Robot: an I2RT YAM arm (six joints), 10 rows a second.
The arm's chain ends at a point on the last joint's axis. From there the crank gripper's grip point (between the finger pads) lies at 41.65 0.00 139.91 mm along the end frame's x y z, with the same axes.
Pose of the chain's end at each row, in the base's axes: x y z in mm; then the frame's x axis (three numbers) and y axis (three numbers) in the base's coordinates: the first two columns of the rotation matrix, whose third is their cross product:
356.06 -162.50 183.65 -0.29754 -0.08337 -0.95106 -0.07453 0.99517 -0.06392
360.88 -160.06 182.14 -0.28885 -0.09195 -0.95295 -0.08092 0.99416 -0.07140
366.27 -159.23 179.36 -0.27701 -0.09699 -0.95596 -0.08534 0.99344 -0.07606
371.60 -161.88 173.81 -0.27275 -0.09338 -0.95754 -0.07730 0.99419 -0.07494
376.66 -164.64 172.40 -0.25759 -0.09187 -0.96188 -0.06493 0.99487 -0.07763
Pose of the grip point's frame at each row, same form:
476.83 -158.72 101.74 -0.29754 -0.08337 -0.95106 -0.07453 0.99517 -0.06392
482.32 -155.99 101.23 -0.28885 -0.09195 -0.95295 -0.08092 0.99416 -0.07140
488.64 -154.80 99.88 -0.27701 -0.09699 -0.95596 -0.08534 0.99344 -0.07606
494.41 -158.27 94.98 -0.27275 -0.09338 -0.95754 -0.07730 0.99419 -0.07494
500.82 -162.53 95.65 -0.25759 -0.09187 -0.96188 -0.06493 0.99487 -0.07763

